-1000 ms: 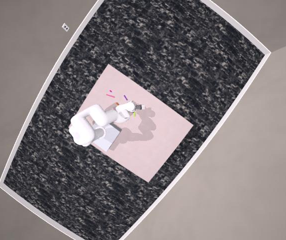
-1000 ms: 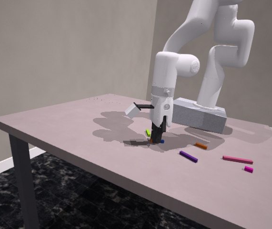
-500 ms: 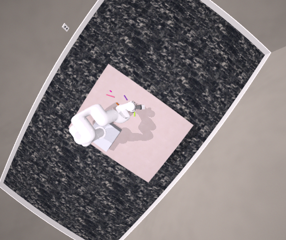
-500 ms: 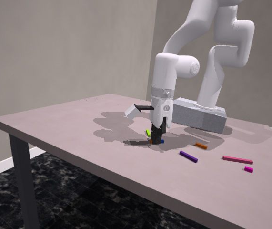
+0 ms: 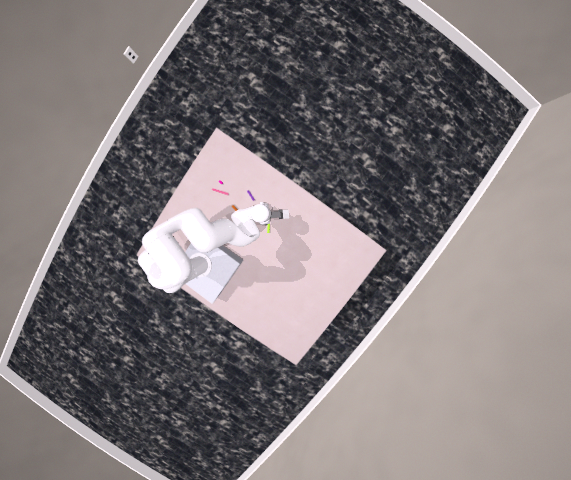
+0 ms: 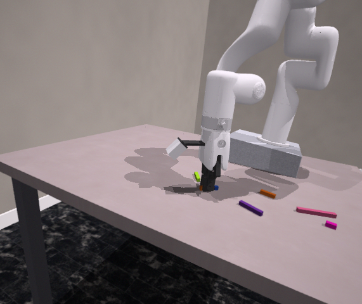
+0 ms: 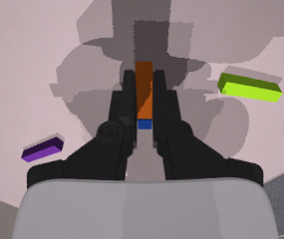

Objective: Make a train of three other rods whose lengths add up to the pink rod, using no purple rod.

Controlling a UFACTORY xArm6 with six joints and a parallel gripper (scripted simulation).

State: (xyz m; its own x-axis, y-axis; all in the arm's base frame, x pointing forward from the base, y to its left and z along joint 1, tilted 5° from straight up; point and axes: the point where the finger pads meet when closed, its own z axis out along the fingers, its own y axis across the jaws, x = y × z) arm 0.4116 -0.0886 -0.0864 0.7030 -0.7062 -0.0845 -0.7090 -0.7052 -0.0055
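Right now my hand is 2 cm to the right of the blue rod, 2 cm past it and 2 cm above it. From my hand the other things lie so: lime rod: 6 cm to the right, 5 cm behind, 2 cm below; purple rod: 13 cm to the left, 2 cm below, 2 cm ahead; pink rod: 27 cm to the left, 6 cm behind, 2 cm below.
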